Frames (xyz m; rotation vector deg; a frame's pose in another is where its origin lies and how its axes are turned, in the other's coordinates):
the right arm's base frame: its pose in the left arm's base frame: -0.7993 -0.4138 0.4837 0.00 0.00 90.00
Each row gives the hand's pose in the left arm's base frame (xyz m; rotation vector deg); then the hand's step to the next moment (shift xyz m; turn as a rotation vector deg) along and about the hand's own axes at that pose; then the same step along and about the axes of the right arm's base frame.
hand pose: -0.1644 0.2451 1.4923 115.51 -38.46 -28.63
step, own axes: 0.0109 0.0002 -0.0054 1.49 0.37 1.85
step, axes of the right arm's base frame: -0.0035 -0.0115 0.0019 -2.30 0.03 -0.71
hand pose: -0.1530 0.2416 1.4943 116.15 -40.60 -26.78
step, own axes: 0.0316 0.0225 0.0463 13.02 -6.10 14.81
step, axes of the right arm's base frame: -0.0594 0.0091 -0.0062 -15.26 -3.29 -13.50
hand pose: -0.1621 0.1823 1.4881 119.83 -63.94 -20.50
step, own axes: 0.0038 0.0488 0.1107 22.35 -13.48 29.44
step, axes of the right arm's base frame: -0.0727 0.0872 -0.0421 -27.01 -5.28 -28.11
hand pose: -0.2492 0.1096 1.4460 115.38 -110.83 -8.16
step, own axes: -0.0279 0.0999 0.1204 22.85 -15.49 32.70
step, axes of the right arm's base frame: 0.0051 0.1335 -0.0860 -28.05 -6.23 -31.71
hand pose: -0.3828 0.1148 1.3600 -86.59 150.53 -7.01
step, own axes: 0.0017 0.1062 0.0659 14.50 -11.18 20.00
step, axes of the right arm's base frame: 0.0508 0.0830 -0.0785 -18.47 -5.01 -19.21
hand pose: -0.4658 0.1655 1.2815 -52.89 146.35 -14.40
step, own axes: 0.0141 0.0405 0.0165 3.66 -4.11 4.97
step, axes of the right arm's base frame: 0.0214 0.0257 -0.0315 -5.64 -1.96 -4.39
